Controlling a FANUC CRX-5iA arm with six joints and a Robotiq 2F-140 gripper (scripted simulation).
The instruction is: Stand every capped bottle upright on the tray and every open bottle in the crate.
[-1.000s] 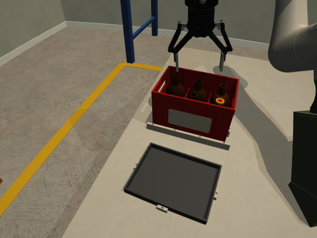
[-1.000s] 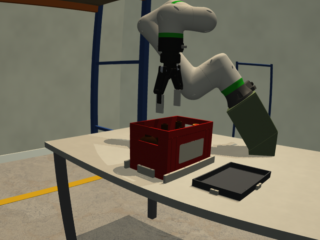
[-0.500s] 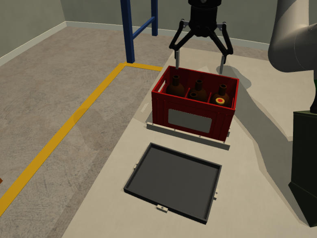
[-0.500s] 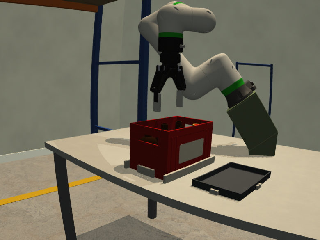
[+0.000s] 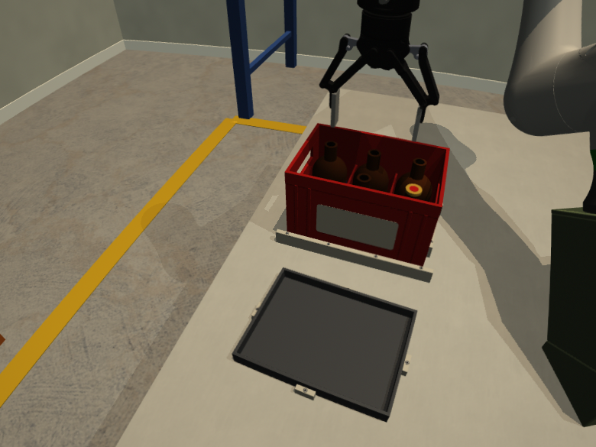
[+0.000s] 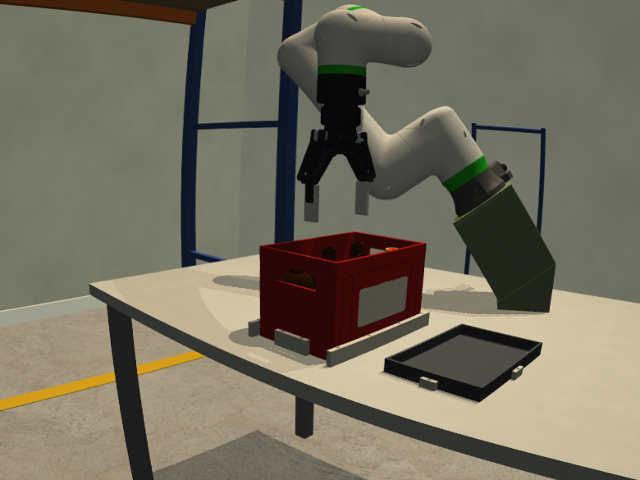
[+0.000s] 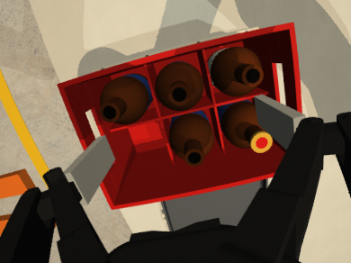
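Now: the capped bottle 10 cm behind my hand, 6 cm to the left of it and 15 cm below it. The rest, counted from my hand: red crate 1 cm behind, 2 cm to the left, 15 cm below; then dark tray 4 cm behind, 30 cm to the left, 22 cm below.
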